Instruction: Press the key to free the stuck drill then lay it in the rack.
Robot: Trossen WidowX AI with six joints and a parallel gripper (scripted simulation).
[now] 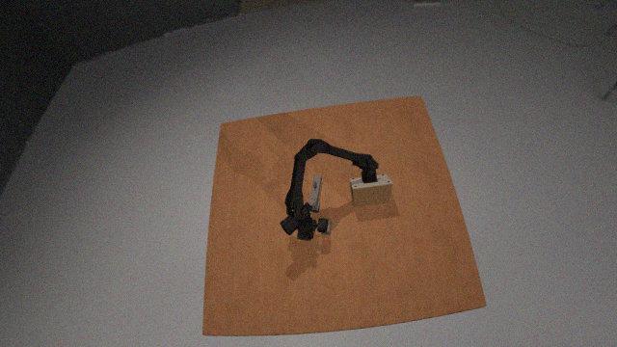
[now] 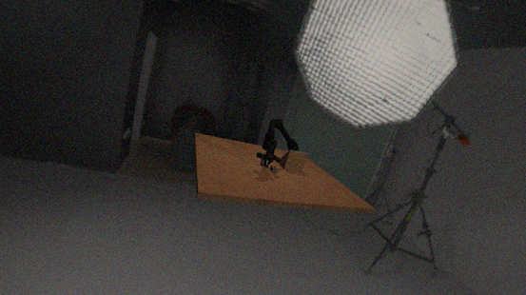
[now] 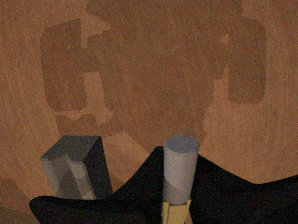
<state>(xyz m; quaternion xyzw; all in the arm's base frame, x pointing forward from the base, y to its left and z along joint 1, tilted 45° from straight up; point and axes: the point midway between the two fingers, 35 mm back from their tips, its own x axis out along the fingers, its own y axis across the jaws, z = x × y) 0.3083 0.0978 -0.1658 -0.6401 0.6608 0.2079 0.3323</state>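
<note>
My gripper tip is 8 cm past the grey rack, 2 cm to the left of it and 1 cm above it. From my gripper tip the other things lie so: drill (4 cm to the right, 3 cm above, 1 cm behind); then holder block (20 cm to the right, 4 cm behind).
</note>
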